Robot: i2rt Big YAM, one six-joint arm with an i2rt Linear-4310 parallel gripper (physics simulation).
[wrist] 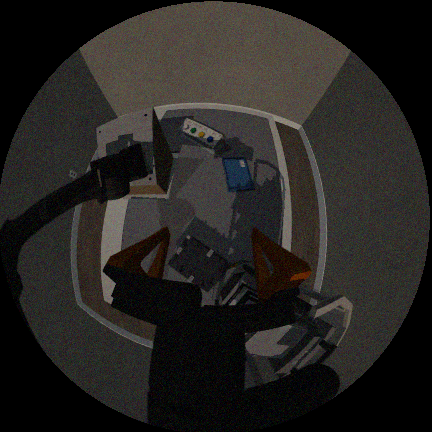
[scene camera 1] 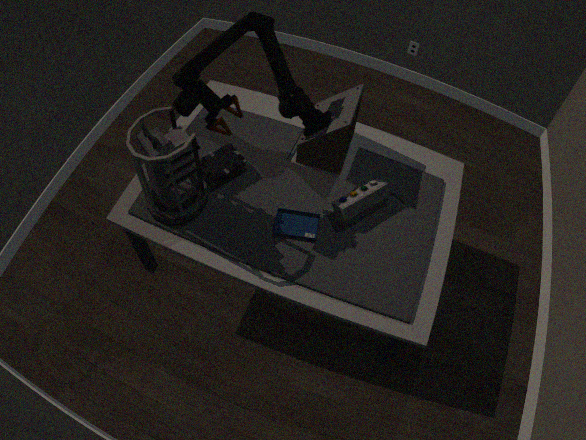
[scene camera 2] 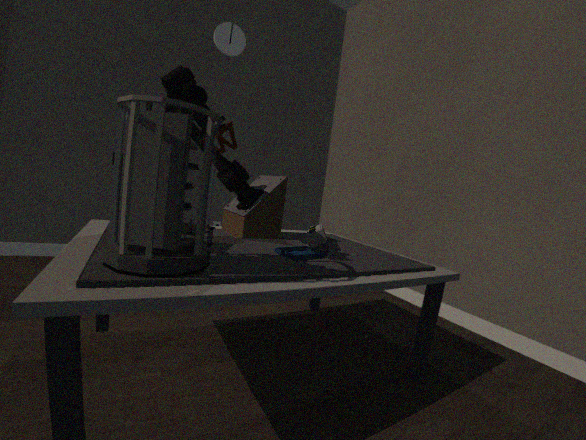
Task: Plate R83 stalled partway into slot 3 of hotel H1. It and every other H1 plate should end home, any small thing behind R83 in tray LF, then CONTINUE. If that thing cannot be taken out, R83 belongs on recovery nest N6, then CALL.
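Frame: origin at the arm's base, x ahead, y left, z up, level; millimetres.
Where they show: gripper, fingertip midpoint: (wrist: pixel 209 231) (scene camera 1: pixel 236 126) (scene camera 2: pixel 229 150); arm's base, link origin: (wrist: pixel 133 162) (scene camera 1: pixel 318 124) (scene camera 2: pixel 250 200).
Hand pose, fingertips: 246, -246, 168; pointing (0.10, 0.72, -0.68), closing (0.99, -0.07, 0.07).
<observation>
Each offset is from my fingertips to the top centre of the thing, as dx, dy, dz.
Hotel H1 appears to be the tall round grey cage @[+120, -222, +70] (scene camera 1: pixel 175 216) (scene camera 2: pixel 128 180) at the table's left end; part of it also shows at the lower right of the wrist view. Its shelf levels are dark, and I cannot make out slot 3, plate R83 or any small thing behind it. A blue tray @[+126, +251, -303] (scene camera 1: pixel 296 224) (scene camera 2: pixel 299 253) (wrist: pixel 238 175) with a white label lies mid-table; the label is unreadable. A dark, low block with pale tabs @[-44, -88, -244] (scene camera 1: pixel 223 167) (wrist: pixel 199 262) sits beside the cage, possibly nest N6. My gripper (scene camera 1: pixel 234 125) (wrist: pixel 209 231) is open and empty, high beside the cage's top.
A white-topped button box @[-21, +461, -236] (scene camera 1: pixel 362 192) (wrist: pixel 201 133) with blue, yellow and green buttons stands beyond the blue tray. The arm's slanted pedestal (scene camera 1: pixel 324 151) (scene camera 2: pixel 266 215) (wrist: pixel 162 162) stands at the table's back edge. The scene is dim and grainy.
</observation>
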